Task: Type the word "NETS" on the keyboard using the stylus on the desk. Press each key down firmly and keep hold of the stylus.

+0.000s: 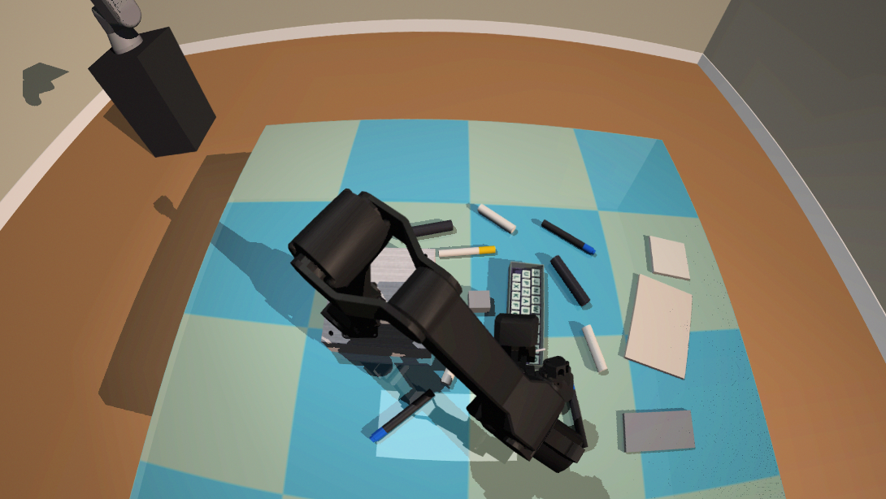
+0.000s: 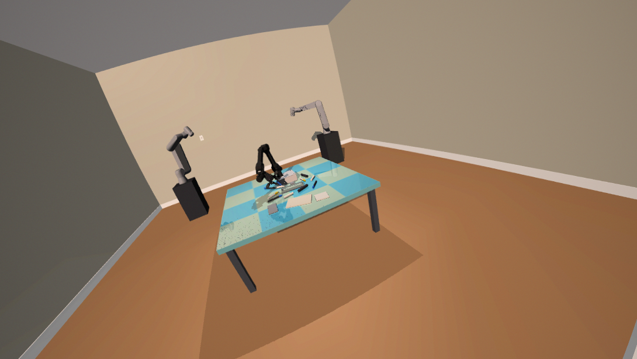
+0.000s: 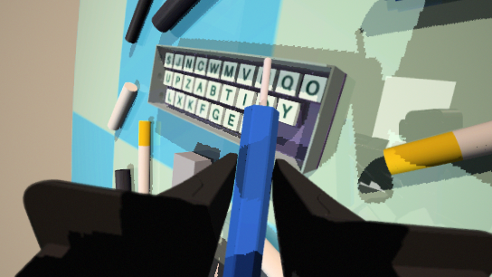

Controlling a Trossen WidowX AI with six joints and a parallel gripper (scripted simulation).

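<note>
Right now my gripper tip is 130 mm to the right of the grey cube, 60 mm above it and 50 mm past it. From my gripper tip the other things lie so: stylus (10 mm ahead); then grey pad (290 mm ahead, 170 mm to the right, 70 mm below).
</note>
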